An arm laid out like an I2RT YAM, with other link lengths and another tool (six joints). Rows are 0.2 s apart.
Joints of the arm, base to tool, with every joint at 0 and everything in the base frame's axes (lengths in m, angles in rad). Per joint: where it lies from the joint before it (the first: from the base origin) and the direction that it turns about. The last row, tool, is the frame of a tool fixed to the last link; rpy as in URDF.
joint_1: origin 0 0 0.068 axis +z
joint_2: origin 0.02 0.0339 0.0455 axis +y
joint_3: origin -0.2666 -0.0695 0 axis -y
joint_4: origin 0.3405 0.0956 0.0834 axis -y
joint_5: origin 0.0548 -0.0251 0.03 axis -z
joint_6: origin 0.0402 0 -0.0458 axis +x
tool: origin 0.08 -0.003 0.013 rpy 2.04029 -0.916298 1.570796
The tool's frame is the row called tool.
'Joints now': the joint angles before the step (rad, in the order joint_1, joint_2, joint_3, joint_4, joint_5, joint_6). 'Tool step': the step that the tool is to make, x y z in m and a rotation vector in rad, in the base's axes. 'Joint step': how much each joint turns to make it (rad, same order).
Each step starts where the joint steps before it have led.
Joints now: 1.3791, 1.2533, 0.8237, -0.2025, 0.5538, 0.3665
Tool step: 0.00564, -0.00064, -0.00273, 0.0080, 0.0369, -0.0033
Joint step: -0.0230, 0.0015, 0.0016, -0.0107, -0.0383, 0.0216
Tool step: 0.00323, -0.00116, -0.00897, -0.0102, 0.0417, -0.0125
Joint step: -0.0139, 0.0138, 0.0000, -0.0216, -0.0247, 0.0337
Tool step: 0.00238, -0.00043, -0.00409, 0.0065, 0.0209, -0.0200
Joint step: -0.0061, 0.0092, 0.0000, -0.0030, -0.0030, 0.0291
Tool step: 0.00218, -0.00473, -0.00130, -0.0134, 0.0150, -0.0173
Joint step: -0.0077, -0.0061, -0.0001, -0.0305, 0.0000, 0.0169
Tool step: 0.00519, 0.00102, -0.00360, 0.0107, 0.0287, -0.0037
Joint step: -0.0199, 0.0091, 0.0016, 0.0044, -0.0322, 0.0139
